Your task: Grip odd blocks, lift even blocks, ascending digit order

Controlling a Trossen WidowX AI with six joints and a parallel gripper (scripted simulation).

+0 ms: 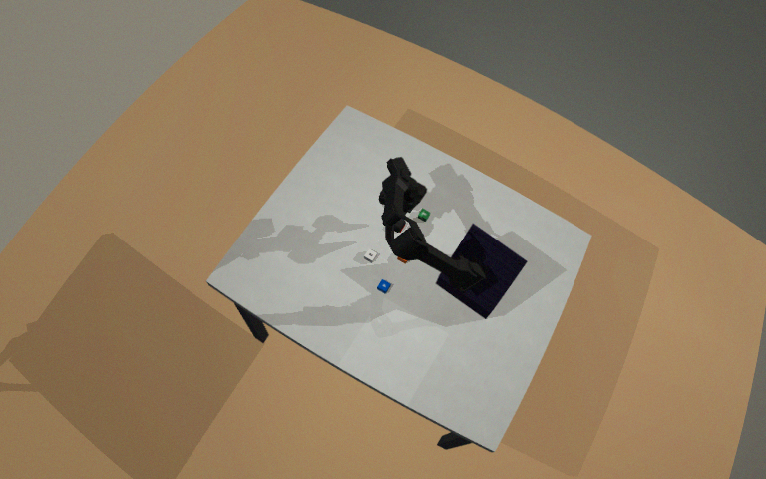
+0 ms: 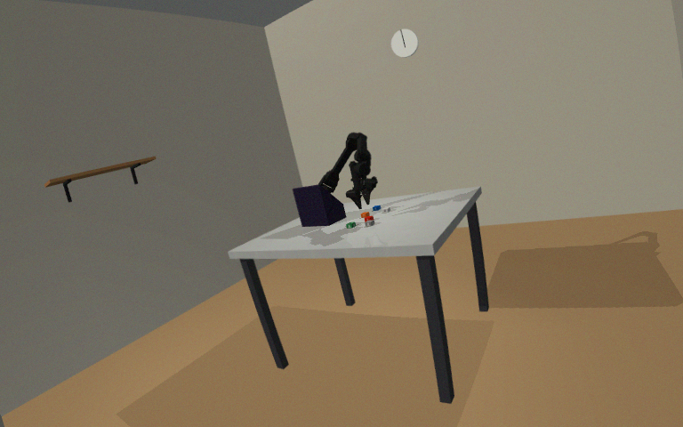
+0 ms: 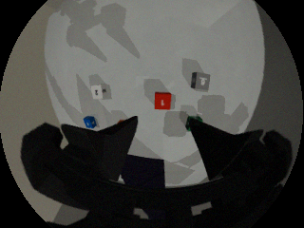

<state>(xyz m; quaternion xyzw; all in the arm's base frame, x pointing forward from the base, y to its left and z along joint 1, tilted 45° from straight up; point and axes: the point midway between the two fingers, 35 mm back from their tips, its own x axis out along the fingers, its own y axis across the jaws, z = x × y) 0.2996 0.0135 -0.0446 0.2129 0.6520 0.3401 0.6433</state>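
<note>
My gripper tip is 15 cm to the right of the white block, 6 cm above it and 1 cm short of it. The rest, counted from my gripper tip: green block 9 cm to the right, 6 cm below, 3 cm behind; grey block 7 cm to the right, 7 cm ahead, 6 cm below; red block 6 cm below, 1 cm ahead.
</note>
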